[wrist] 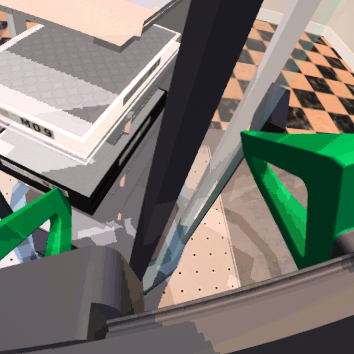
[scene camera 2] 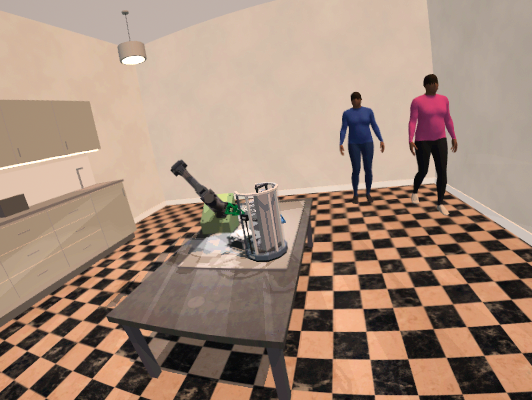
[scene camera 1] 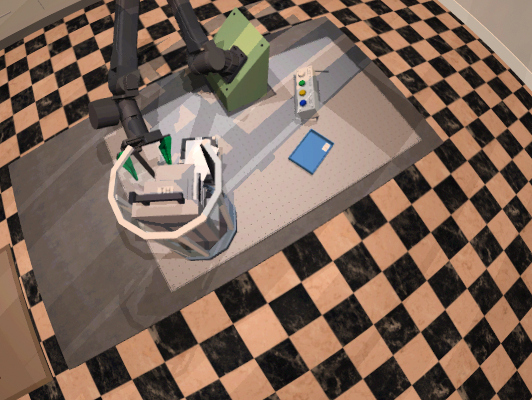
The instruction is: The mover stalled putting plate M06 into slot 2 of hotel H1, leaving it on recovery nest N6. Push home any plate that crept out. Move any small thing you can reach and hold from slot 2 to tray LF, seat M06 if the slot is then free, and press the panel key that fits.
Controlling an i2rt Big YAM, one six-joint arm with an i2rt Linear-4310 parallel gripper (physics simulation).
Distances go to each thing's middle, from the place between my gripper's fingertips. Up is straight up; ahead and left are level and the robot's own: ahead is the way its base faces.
Right now the black plate (wrist: 84, 187) is 8 cm ahead of my hand, 4 cm to the left of it and 4 cm below it. The rest, counted from my hand: round plate rack (scene camera 1: 159, 206): 10 cm ahead, 2 cm to the left, 6 cm below.
